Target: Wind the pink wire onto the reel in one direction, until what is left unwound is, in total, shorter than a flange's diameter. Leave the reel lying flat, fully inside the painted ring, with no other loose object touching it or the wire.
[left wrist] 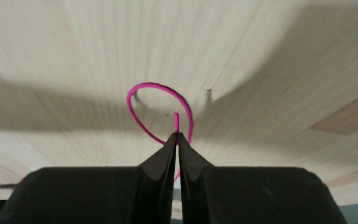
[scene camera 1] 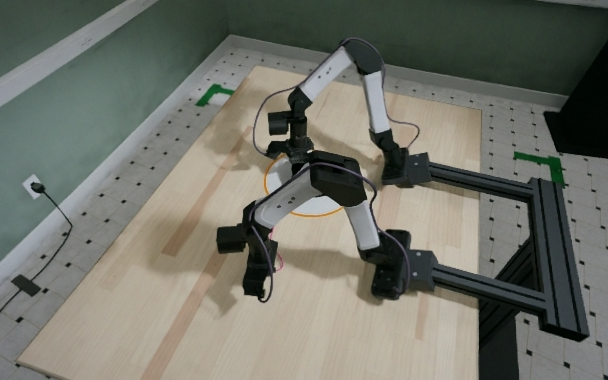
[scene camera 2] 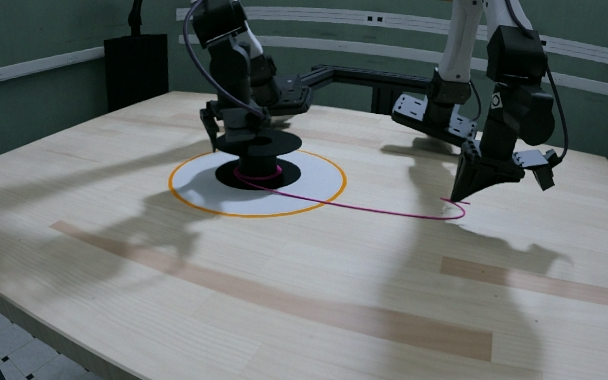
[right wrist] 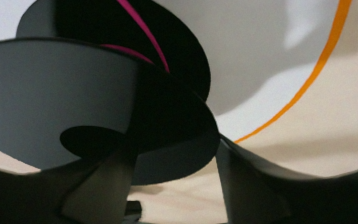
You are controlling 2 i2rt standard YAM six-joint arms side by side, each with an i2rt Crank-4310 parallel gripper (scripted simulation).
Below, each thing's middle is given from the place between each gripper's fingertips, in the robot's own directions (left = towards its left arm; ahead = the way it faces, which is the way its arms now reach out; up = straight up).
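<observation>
From my right hand: black reel (scene camera 2: pixel 255 160) 2 cm below, 5 cm to the left, 3 cm behind.
From my left hand (scene camera 2: pixel 453 201): black reel 37 cm to the right, 8 cm behind.
</observation>
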